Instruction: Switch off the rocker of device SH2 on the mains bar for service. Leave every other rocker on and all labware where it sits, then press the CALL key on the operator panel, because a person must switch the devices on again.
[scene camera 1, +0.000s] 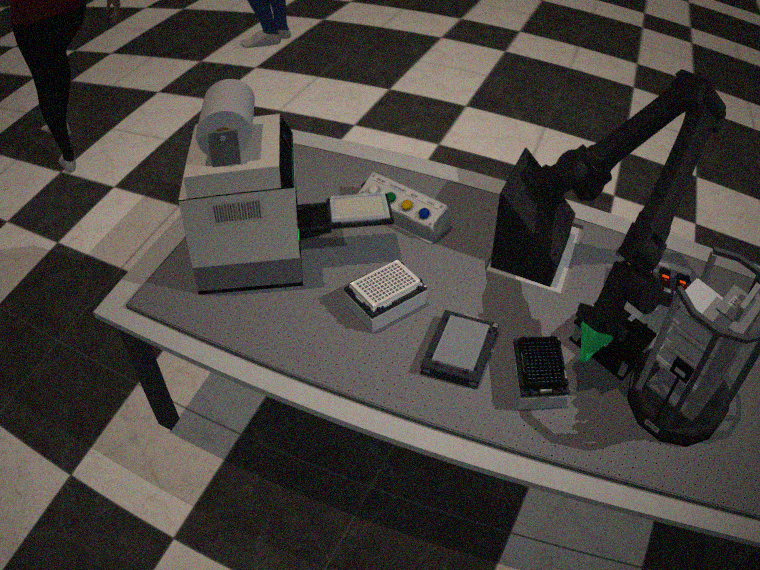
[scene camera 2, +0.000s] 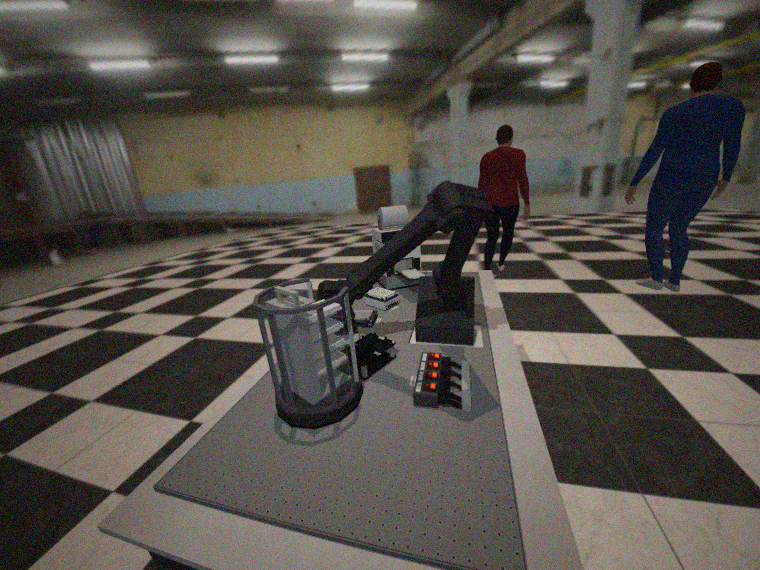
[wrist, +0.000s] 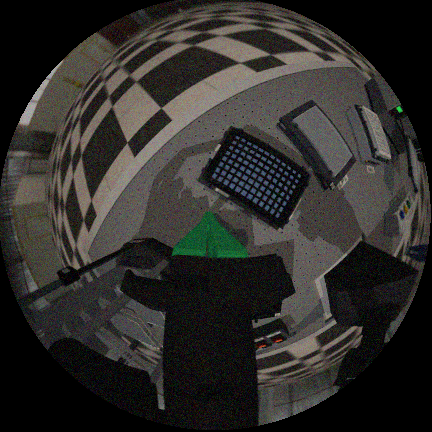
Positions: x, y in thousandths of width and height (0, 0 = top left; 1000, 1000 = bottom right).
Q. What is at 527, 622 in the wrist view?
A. The gripper.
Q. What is the gripper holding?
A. Nothing.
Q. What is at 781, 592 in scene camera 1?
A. The gripper.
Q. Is the gripper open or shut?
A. Shut.
